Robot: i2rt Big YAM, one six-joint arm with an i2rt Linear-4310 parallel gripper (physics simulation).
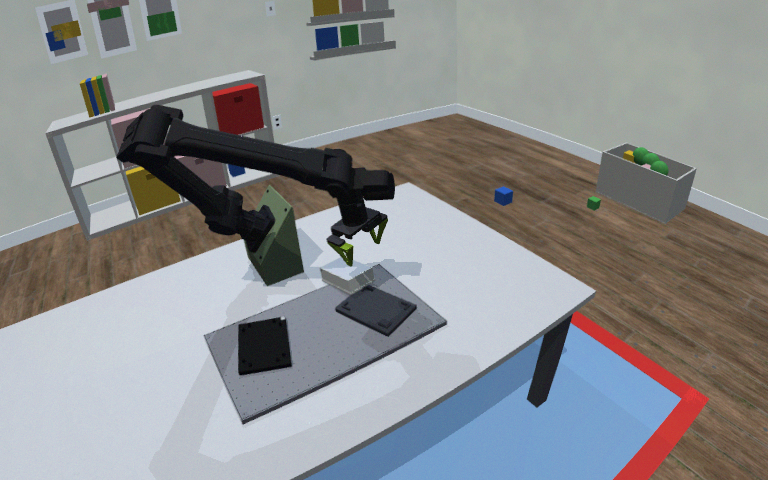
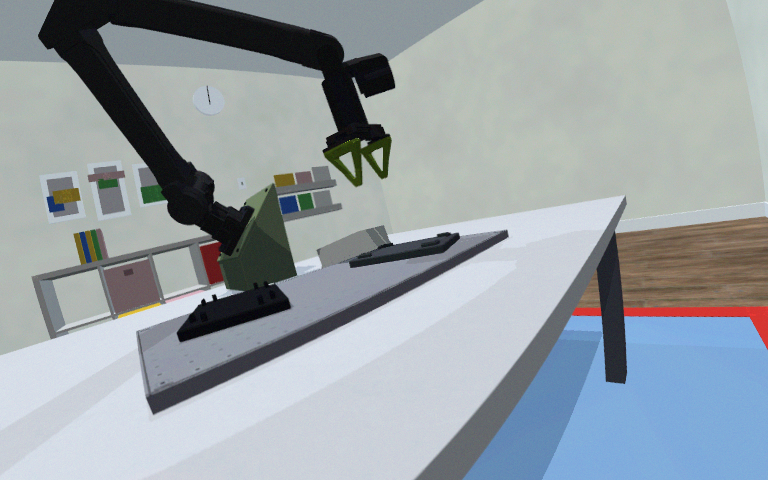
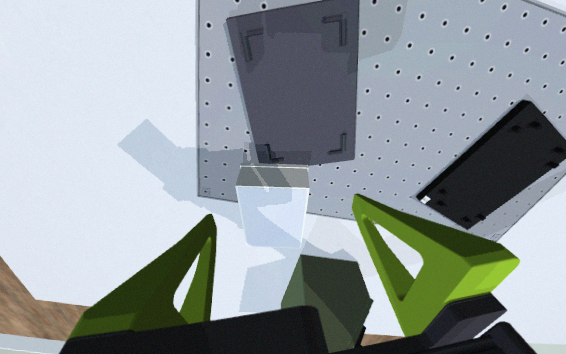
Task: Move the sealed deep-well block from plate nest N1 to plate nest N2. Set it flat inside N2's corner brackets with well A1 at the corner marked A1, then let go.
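Frame: origin at the arm's base, x ahead, y left, z up, level; centimetres.
Seen in the pictures: gripper, between the fingertips: [image 1: 363, 254] [image 2: 372, 181] [image 3: 285, 210]; arm's base, origin of its link: [image 1: 261, 229] [image 2: 238, 231].
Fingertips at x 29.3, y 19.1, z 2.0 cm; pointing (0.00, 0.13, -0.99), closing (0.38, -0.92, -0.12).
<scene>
Pixels of each thing's top centre, then the offset from my fingertips to it. Level surfaces: height alone.
- dark grey nest, centre of its top: [image 3: 301, 100] [image 2: 405, 242] [image 1: 375, 304] dx +5.2, dy -0.2, dz -11.9 cm
- black nest, centre of its top: [image 2: 232, 294] [image 3: 501, 181] [image 1: 261, 339] dx +4.4, dy -29.1, dz -11.5 cm
- perforated grey board, centre of its top: [image 2: 334, 278] [image 3: 410, 135] [image 1: 320, 330] dx +5.5, dy -15.0, dz -13.6 cm
- white table, height of its surface: dz -14.9 cm
My gripper [image 1: 364, 253] [image 2: 370, 181] [image 3: 285, 210] is open and empty, pointing down high above the board's back edge. The pale, see-through block [image 1: 339, 280] [image 2: 351, 246] [image 3: 272, 177] is beneath it, apart from the fingers, behind the dark grey nest and partly over the board's back edge. It looks tilted; its exact support is hard to tell. The dark grey nest [image 1: 376, 310] [image 2: 396, 250] [image 3: 300, 90] has corner brackets and holds no block. The black nest [image 1: 263, 346] [image 2: 237, 311] [image 3: 495, 165] has upright corner posts, a white corner mark and no block. Nest labels and well A1 are not readable.
Both nests are on the perforated grey board [image 1: 317, 339] [image 2: 328, 288] [image 3: 425, 75] on the white table [image 1: 481, 294] [image 2: 396, 339]. The green arm mount [image 1: 277, 243] [image 2: 257, 243] [image 3: 327, 290] stands behind the board, near the block.
</scene>
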